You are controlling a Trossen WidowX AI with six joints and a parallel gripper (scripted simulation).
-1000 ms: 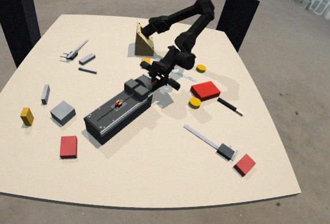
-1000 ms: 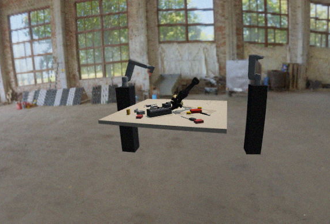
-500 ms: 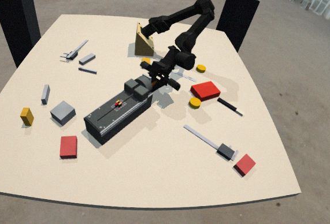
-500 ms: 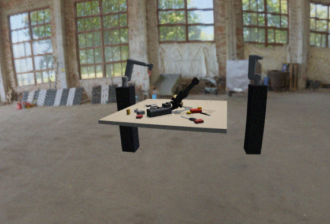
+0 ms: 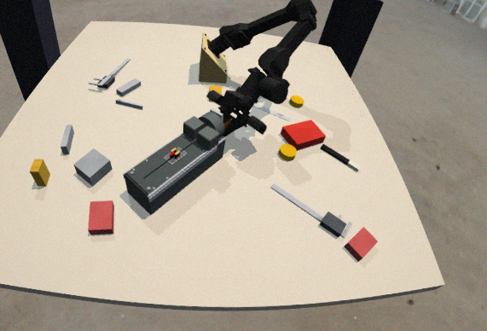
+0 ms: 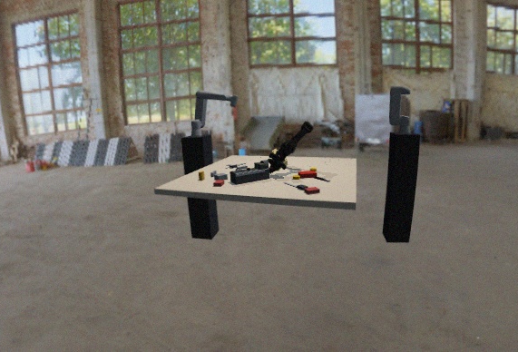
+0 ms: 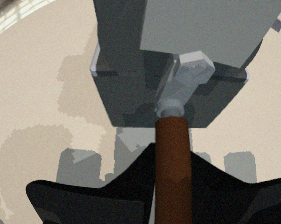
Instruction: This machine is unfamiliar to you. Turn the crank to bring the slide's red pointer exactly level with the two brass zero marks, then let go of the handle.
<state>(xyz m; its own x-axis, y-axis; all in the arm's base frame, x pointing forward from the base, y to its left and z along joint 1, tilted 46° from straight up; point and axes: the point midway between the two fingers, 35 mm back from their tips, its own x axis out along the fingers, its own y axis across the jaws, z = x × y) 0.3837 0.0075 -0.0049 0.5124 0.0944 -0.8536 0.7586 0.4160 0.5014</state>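
Right now my gripper tip is 40 mm below the crank. The rest, counted from my gripper tip: brown handle 30 mm above, 20 mm to the left, 10 mm behind; grey bar 200 mm to the left, 150 mm behind, 30 mm below; red pointer 130 mm to the right, 110 mm ahead, 50 mm above.
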